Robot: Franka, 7 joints.
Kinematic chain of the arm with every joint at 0, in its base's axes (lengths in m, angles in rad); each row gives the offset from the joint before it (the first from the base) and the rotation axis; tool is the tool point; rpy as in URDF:
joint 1: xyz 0 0 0.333 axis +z
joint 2: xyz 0 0 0 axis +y
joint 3: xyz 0 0 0.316 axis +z
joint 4: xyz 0.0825 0 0 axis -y
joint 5: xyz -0.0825 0 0.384 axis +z
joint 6: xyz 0 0 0 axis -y
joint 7: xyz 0.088 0 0 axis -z
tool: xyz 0 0 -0.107 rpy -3.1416 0 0
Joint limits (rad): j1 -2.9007..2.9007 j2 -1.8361..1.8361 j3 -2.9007..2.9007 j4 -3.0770..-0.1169 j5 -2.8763..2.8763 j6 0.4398..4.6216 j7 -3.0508..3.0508
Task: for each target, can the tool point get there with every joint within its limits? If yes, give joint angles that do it. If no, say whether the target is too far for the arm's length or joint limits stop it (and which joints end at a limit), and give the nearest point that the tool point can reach.
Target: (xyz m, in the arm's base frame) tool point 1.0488 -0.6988 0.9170
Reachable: no: too far | nearest point 0.6478 -0.4316 0.6937 | short by 0.531 m
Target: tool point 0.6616 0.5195 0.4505
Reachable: yes | joints 0.3715 1.1599 0.8136 -0.6219 1.1350 2.3566 -2.4515
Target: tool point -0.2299 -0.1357 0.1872
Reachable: yes | joints -1.0352 0.8212 -0.7738 -2.8402 -1.2877 1.3835 -1.4479
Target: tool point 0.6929 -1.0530 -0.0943
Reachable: no: too far | nearest point 0.4466 -0.6787 0.0576 | short by 0.473 m
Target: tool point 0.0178 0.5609 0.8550
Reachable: yes | joints 2.3687 0.6441 -1.3398 -0.8315 2.0438 3.4718 -1.3664
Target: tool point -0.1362 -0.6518 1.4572
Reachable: no: too far | nearest point -0.0894 -0.4280 1.0711 | short by 0.449 m
